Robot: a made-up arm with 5 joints.
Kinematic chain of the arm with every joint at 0, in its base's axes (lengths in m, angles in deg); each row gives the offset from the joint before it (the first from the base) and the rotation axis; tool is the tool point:
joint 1: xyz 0 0 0.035 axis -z
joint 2: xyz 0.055 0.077 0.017 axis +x
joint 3: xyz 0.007 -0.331 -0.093 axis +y
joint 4: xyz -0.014 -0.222 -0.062 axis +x
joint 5: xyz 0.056 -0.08 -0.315 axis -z
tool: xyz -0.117 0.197 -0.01
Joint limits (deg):
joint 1: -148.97..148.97
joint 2: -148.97..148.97
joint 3: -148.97..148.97
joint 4: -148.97..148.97
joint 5: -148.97..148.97
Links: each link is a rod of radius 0.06 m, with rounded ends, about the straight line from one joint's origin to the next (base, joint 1, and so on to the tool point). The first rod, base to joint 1, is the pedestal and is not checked.
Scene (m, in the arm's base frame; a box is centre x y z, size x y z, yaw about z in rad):
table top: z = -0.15
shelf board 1: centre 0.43 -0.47 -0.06 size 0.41 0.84 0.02 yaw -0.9
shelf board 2: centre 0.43 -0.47 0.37 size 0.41 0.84 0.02 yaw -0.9
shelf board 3: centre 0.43 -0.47 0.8 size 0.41 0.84 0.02 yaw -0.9
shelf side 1: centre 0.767 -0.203 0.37 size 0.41 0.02 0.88 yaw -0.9
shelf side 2: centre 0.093 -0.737 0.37 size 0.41 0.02 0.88 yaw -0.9
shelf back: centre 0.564 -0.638 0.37 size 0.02 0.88 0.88 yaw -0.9
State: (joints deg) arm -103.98 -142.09 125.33 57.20 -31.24
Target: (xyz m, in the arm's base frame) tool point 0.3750 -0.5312 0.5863
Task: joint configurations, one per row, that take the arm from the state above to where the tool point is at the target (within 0.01 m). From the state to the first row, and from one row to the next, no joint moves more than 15 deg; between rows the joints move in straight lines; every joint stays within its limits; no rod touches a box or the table.
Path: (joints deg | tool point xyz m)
1: -101.03 -128.04 127.02 45.90 -24.35 | -0.3727 -0.1245 0.1679
2: -98.08 -114.00 128.71 34.60 -17.45 | -0.3586 -0.1341 0.2575
3: -95.13 -99.95 130.40 23.30 -10.56 | -0.3213 -0.1433 0.3521
4: -92.18 -85.90 132.09 12.00 -3.66 | -0.2549 -0.1543 0.4448
5: -89.22 -71.85 133.78 0.70 3.23 | -0.1555 -0.1701 0.5250
6: -86.27 -57.81 135.47 -10.59 10.12 | -0.0229 -0.1943 0.5778
7: -83.32 -43.76 137.16 -21.89 17.02 | 0.1358 -0.2298 0.5863
8: -76.50 -46.06 124.18 -33.15 23.12 | 0.1768 -0.3382 0.5798
9: -69.68 -48.35 111.19 -44.41 29.23 | 0.2236 -0.4268 0.5671
10: -62.86 -50.65 98.21 -55.66 35.33 | 0.2750 -0.4901 0.5588
11: -56.04 -52.94 85.23 -66.92 41.43 | 0.3275 -0.5253 0.5634
12: -49.22 -55.24 72.25 -78.18 47.54 | 0.3750 -0.5312 0.5863

